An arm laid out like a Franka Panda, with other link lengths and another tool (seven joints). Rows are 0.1 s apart.
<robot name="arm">
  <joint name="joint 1" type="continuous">
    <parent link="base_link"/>
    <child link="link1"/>
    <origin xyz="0 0 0.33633"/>
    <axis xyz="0 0 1"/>
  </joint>
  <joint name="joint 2" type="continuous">
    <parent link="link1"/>
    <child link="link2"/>
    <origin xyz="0 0 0"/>
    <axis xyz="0 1 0"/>
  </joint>
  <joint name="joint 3" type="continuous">
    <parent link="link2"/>
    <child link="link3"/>
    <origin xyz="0 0 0.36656"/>
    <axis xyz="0 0 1"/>
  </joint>
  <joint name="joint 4" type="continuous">
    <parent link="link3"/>
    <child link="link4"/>
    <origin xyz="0.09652 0 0"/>
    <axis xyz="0 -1 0"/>
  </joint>
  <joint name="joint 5" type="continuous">
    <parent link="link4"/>
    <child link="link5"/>
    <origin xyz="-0.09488 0 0.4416"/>
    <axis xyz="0 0 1"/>
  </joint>
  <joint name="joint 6" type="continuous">
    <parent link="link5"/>
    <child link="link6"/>
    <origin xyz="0 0 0"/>
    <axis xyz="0 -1 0"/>
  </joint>
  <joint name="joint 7" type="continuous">
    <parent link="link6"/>
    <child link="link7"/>
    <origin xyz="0.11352 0 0"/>
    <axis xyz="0 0 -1"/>
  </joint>
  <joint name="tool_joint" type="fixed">
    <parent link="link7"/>
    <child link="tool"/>
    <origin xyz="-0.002 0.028 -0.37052" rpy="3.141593 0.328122 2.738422"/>
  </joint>
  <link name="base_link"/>
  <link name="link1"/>
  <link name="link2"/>
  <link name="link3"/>
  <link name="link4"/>
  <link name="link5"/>
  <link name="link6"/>
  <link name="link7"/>
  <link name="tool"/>
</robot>
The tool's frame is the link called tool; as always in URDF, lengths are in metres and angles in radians. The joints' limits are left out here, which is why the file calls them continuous.
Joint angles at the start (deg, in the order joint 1, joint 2, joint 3, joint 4, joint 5, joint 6, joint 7):
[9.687 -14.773 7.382 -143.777 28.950 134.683 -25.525]
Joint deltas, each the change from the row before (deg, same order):
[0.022 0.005 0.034 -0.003 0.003 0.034 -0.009]
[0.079 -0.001 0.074 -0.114 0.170 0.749 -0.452]
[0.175 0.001 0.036 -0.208 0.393 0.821 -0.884]
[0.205 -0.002 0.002 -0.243 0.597 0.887 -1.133]
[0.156 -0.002 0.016 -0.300 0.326 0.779 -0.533]
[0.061 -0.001 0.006 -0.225 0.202 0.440 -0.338]
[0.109 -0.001 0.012 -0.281 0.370 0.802 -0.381]
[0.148 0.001 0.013 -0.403 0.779 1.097 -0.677]
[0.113 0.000 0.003 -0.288 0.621 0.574 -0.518]
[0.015 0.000 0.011 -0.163 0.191 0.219 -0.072]
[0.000 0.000 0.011 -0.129 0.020 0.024 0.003]
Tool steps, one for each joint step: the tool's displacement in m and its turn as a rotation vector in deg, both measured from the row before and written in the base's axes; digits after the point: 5 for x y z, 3 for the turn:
[-0.00008 0.00042 -0.00004 -0.010 -0.028 0.050]
[0.00292 0.00064 0.00047 0.022 -0.718 0.203]
[0.00215 0.00136 0.00000 0.130 -0.795 0.494]
[0.00223 0.00164 0.00011 0.242 -0.871 0.562]
[0.00135 0.00053 -0.00099 0.064 -0.563 0.170]
[0.00040 -0.00013 -0.00109 0.026 -0.274 0.085]
[0.00195 0.00015 -0.00067 0.103 -0.538 -0.064]
[0.00255 0.00064 -0.00078 0.300 -0.713 -0.135]
[0.00052 0.00078 -0.00093 0.258 -0.314 -0.036]
[-0.00015 -0.00016 -0.00094 0.060 -0.034 -0.122]
[-0.00104 -0.00032 -0.00123 -0.030 0.105 -0.019]

